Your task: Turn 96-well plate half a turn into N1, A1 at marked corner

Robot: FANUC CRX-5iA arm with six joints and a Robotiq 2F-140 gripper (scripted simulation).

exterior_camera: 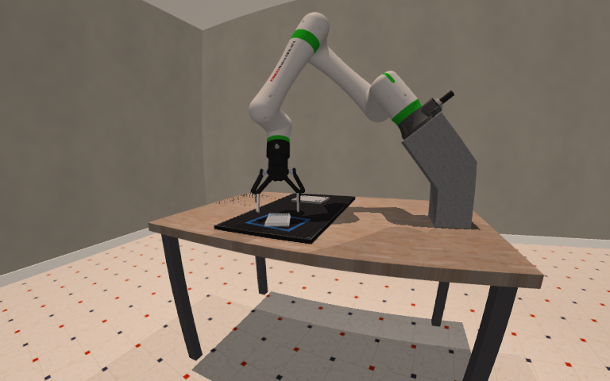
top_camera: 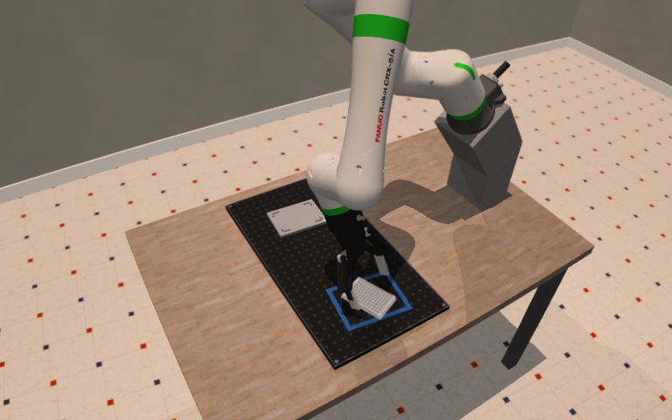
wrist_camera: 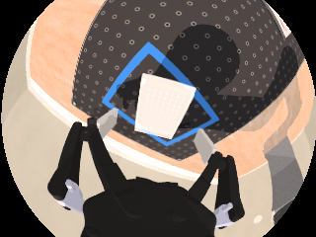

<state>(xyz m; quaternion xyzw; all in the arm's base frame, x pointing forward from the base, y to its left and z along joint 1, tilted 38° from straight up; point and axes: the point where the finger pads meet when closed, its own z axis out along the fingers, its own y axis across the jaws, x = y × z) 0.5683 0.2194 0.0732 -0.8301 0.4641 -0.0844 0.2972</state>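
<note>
The white 96-well plate lies 4 cm below my hand. The rest, counted from my hand: grey plate nest N1: 2 cm ahead, 39 cm to the right, 4 cm below.
</note>
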